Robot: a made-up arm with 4 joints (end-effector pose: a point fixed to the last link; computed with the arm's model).
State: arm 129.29 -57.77 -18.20 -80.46
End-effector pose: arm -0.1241 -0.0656 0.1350 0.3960 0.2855 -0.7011 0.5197
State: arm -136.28 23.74 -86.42 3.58
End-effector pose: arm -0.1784 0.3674 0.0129 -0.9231 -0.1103 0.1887 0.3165
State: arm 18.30 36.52 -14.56 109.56
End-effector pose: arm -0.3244 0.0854 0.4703 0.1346 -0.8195 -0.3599 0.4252
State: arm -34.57 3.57 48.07 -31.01
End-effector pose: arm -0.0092 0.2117 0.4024 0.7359 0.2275 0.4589 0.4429
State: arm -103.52 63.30 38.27 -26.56
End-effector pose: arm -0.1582 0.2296 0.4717 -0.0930 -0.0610 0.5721 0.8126
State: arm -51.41 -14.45 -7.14 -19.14
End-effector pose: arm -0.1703 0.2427 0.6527 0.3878 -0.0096 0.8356 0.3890
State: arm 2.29 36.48 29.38 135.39
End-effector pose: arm -0.3485 0.0568 0.5717 0.0014 -0.7333 -0.1993 0.6501
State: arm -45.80 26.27 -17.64 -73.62
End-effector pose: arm -0.2378 0.1656 0.6812 0.2295 -0.2673 0.7926 0.4977
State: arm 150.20 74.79 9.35 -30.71
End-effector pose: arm -0.1400 0.3306 0.2392 -0.6961 -0.5720 -0.0161 0.4337
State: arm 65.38 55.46 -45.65 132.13
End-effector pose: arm -0.1234 -0.0618 0.4228 0.4619 -0.5892 -0.3067 0.5876
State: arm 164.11 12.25 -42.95 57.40
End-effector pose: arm 0.0578 0.3387 0.2548 -0.7147 -0.1412 -0.1384 0.6709
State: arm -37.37 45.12 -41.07 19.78
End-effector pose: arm -0.2972 0.3635 0.3512 -0.2880 0.5097 0.7248 0.3632
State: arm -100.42 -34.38 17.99 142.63
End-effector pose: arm -0.4083 0.1408 0.0942 0.4723 -0.7741 -0.4202 0.0336
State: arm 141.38 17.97 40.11 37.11
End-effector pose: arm -0.0096 0.3543 0.3223 -0.5861 -0.1412 0.4019 0.6892
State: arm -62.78 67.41 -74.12 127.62
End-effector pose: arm -0.1552 -0.0341 0.3561 -0.5547 0.6216 -0.4381 0.3377
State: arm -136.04 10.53 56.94 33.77
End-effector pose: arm -0.1325 0.3680 0.2527 -0.0057 0.3271 0.7853 0.5255
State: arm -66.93 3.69 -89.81 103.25
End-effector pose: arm -0.1766 0.2327 0.2672 -0.5965 0.5173 0.1714 0.5893
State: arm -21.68 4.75 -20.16 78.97
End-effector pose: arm -0.3414 0.3100 0.4115 -0.0186 0.7402 0.6716 0.0266
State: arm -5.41 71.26 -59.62 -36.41
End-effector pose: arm -0.3380 0.3145 0.5638 -0.1022 0.2514 0.9490 0.1604
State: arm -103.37 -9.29 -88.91 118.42
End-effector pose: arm -0.1322 0.2054 0.2497 -0.5487 0.3779 -0.0201 0.7454
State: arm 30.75 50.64 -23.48 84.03
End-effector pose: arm -0.3008 0.1257 0.4395 0.1161 -0.8115 -0.4522 0.3515
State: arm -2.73 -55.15 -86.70 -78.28
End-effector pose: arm -0.1524 -0.1179 0.7114 0.3858 -0.6916 0.3812 0.4770
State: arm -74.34 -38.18 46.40 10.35
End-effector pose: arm -0.2152 0.3418 0.5079 0.5495 0.2376 0.7997 0.0451
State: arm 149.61 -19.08 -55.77 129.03
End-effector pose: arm 0.0728 0.1713 0.3478 -0.4249 -0.0901 -0.3693 0.8216
